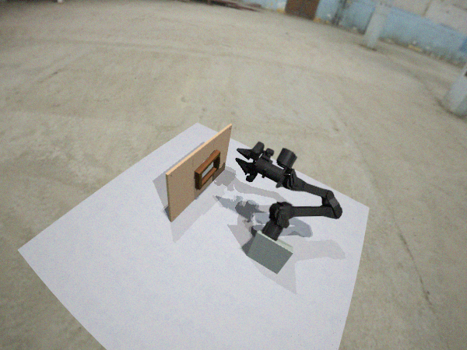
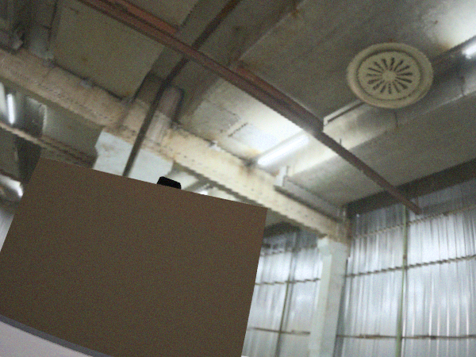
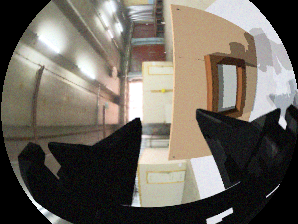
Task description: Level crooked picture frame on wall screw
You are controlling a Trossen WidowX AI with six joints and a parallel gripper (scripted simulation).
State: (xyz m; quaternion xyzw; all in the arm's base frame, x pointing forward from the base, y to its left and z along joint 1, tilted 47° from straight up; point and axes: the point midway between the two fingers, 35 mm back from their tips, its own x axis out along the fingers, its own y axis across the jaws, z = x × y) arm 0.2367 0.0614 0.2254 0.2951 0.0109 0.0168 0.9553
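Now: the brown wooden picture frame 17 cm below my gripper tip and 14 cm ahead of it. The rest, counted from my gripper tip: wall board 19 cm below, 15 cm ahead, 1 cm to the left.
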